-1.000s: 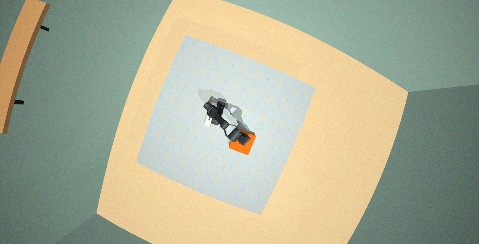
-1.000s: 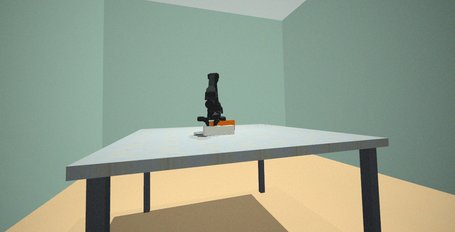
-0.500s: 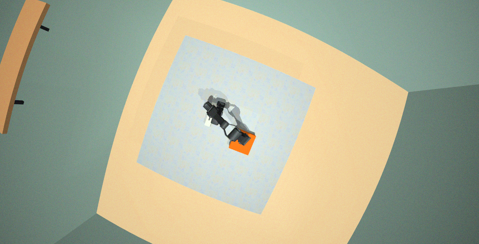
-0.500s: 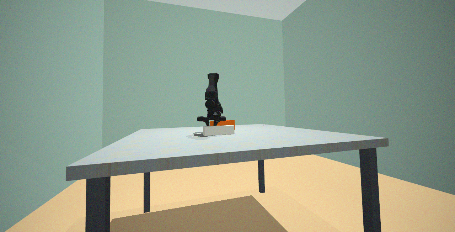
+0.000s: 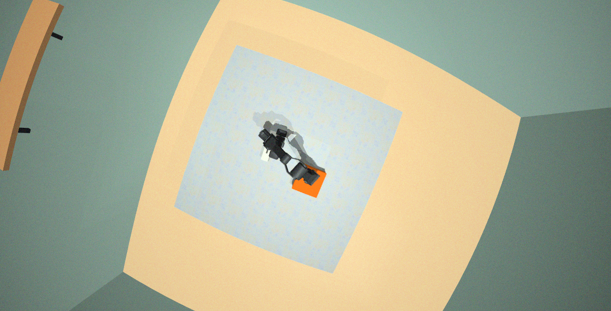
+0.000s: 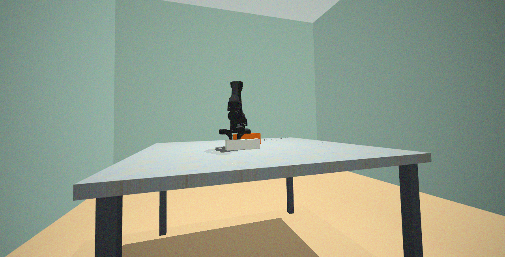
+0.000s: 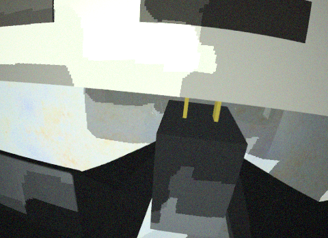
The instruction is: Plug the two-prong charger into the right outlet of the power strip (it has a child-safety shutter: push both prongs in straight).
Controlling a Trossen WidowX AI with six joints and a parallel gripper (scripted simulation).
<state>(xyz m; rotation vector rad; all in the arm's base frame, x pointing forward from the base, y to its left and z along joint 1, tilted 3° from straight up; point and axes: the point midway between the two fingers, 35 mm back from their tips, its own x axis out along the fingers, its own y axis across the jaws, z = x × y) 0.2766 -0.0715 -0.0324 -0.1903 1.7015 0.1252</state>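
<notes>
My gripper tip is 2 cm short of the grey charger and 1 cm below it.
</notes>
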